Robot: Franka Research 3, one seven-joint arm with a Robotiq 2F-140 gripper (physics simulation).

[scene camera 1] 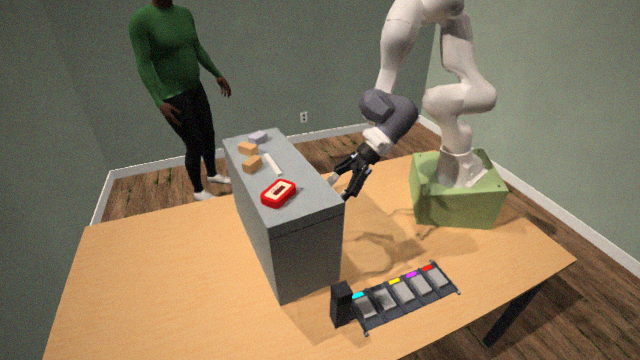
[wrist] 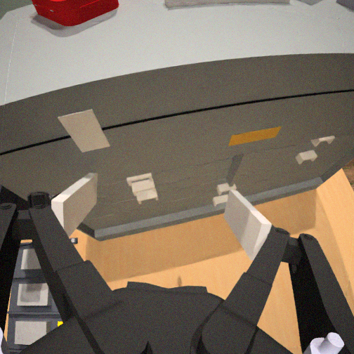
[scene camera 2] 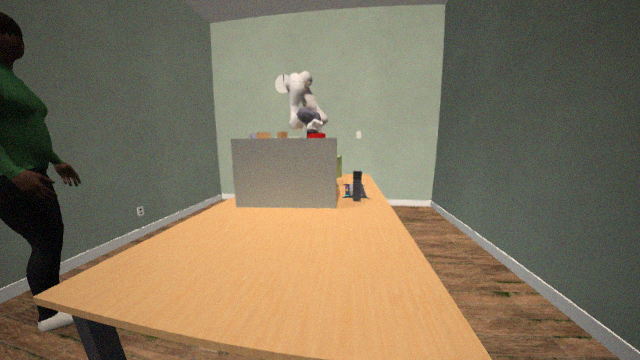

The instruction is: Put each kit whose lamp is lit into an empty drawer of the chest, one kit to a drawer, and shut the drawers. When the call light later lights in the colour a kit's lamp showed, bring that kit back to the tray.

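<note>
The grey chest [scene camera 1: 307, 260] [scene camera 2: 285, 172] [wrist: 185, 82] stands on the table. Its front, in the wrist view, bears several pale handles, including an upper left handle [wrist: 140, 178], a middle handle [wrist: 226, 188] and a right handle [wrist: 322, 140]; its drawers look shut. My gripper [scene camera 1: 340, 187] [wrist: 163, 196] is open and empty, close before the chest's front. The tray [scene camera 1: 407, 311] [wrist: 39, 314] holds grey blocks in its bays. Cyan, yellow, magenta and red marks show along it in scene camera 1; the second bay shows no colour. The black post [scene camera 1: 341, 305] [scene camera 2: 357, 186] beside the tray shows no lit colour.
On the chest top lie a red case [scene camera 1: 278, 193] [scene camera 2: 316, 135] [wrist: 75, 11], a white bar [scene camera 1: 272, 164], two orange blocks [scene camera 1: 252, 164] [scene camera 1: 247, 148] and a lavender block [scene camera 1: 257, 137]. A pale plate [wrist: 84, 131] and an orange plate [wrist: 255, 135] show on its front. A person [scene camera 1: 167, 55] stands behind the table.
</note>
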